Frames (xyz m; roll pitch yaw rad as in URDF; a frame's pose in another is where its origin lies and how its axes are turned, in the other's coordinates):
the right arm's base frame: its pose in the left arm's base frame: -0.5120 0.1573 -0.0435 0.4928 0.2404 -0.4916
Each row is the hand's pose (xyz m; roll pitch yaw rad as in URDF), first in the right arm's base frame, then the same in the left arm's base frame.
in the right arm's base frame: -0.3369 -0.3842 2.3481 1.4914 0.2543 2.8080
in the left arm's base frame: -1.0886 -1.1780 1.8694 1.1230 -0.1486 2.2356
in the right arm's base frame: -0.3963 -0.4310 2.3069 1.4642 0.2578 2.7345
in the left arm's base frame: -1.1619 -1.1634 1.8268 1.1253 -0.1700 2.1668
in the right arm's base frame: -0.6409 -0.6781 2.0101 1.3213 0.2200 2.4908
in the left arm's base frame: -1.4873 -1.0769 1.5175 1.0894 -0.2732 1.9448
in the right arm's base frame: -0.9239 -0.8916 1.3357 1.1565 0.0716 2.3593
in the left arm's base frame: -1.8137 -0.7535 0.9097 0.9805 -0.4448 1.8408
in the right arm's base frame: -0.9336 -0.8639 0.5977 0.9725 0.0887 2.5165
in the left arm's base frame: -1.7794 -0.3482 0.2933 0.7170 -0.3945 2.0044
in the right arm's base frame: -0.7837 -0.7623 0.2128 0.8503 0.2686 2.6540
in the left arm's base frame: -1.5839 -0.1448 -0.0251 0.5462 -0.1843 2.0884
